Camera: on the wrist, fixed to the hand. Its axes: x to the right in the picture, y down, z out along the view.
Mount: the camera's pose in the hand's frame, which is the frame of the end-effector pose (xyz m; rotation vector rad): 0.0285 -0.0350 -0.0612 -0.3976 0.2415 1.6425
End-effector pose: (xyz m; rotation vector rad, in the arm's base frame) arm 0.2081 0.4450 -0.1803 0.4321 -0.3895 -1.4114
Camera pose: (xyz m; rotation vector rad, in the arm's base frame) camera 0.2125 0.4165 -0.2507 -0.1163 -0.1376 0.1880
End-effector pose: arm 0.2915 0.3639 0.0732 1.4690 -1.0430 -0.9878
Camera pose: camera 0.3616 0.3565 0.0447 0.0867 -1.2950 0.2011
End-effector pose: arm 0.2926 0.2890 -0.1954 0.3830 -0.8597 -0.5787
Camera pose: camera 0.3448 0.2493 -0.2339 -0.6283 -0.5535 0.8141
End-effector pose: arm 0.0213 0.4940 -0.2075 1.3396 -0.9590 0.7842
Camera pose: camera 0.0718 0.5496 -0.1955 -0.1681 -1.8264 1.7398
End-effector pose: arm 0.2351 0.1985 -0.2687 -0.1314 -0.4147 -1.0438
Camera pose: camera 0.2339 0.1395 -0.3166 -0.5724 0.1905 0.5051
